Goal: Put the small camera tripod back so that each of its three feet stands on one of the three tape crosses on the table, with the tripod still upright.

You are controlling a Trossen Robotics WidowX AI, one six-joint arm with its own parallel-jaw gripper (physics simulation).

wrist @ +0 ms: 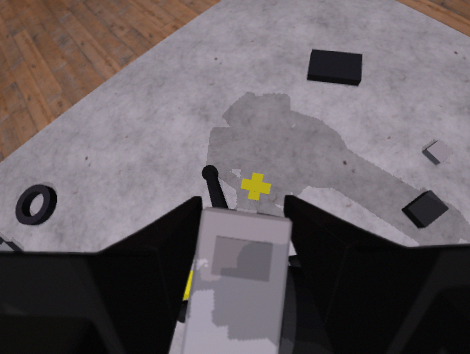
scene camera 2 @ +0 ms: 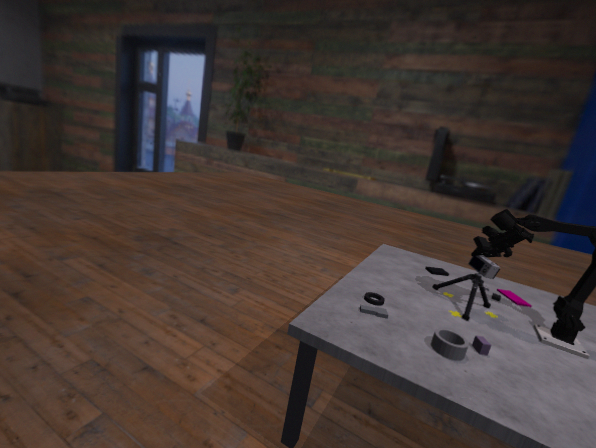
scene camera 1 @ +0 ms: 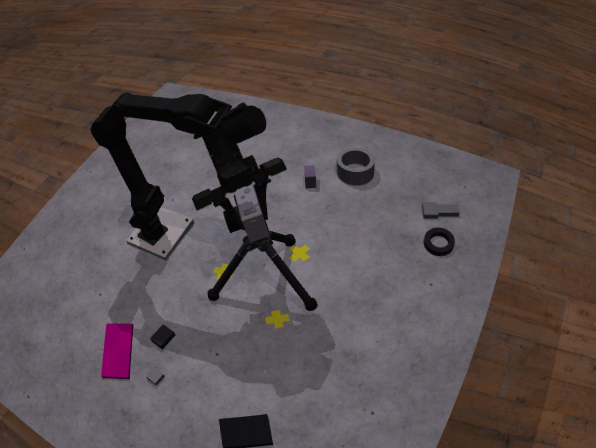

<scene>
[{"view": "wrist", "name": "my gripper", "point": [243,203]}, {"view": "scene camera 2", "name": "my gripper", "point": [475,256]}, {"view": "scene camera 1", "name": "my gripper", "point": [255,224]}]
</scene>
